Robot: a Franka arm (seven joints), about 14 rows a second.
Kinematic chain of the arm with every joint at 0, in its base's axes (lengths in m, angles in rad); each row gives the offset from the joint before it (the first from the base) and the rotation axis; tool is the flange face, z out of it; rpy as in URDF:
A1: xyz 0 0 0.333 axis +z
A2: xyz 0 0 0 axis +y
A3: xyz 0 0 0.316 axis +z
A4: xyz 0.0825 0 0 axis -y
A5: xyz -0.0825 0 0.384 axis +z
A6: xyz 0 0 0 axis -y
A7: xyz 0.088 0 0 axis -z
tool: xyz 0 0 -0.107 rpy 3.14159 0 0
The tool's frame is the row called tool.
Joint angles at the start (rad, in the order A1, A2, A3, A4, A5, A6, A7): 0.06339, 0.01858, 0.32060, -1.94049, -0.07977, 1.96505, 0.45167
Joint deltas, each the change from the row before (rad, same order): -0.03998, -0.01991, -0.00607, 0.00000, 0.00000, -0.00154, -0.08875; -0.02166, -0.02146, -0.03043, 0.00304, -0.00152, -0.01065, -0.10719; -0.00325, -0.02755, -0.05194, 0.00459, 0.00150, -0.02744, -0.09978; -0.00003, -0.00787, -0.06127, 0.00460, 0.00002, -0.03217, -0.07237; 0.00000, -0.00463, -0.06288, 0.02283, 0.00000, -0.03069, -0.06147; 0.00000, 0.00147, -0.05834, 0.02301, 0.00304, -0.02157, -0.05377
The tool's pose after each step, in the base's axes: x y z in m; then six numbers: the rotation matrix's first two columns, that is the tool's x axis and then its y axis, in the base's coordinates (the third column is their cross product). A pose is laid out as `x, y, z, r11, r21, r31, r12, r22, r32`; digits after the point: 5 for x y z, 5 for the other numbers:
0.53068, 0.18105, 0.48313, 0.99882, 0.00615, 0.04816, 0.00317, -0.99809, 0.06167
0.53550, 0.15280, 0.49518, 0.99659, 0.06094, 0.05570, 0.05693, -0.99585, 0.07101
0.53638, 0.12219, 0.50990, 0.99329, 0.10265, 0.05325, 0.09822, -0.99194, 0.08007
0.53881, 0.08784, 0.51377, 0.99342, 0.11097, 0.02824, 0.10827, -0.99057, 0.08392
0.54224, 0.05296, 0.52479, 0.99404, 0.10706, 0.02041, 0.10502, -0.99099, 0.08307
0.54526, 0.02072, 0.53328, 0.99485, 0.09996, 0.01658, 0.09838, -0.99210, 0.07787

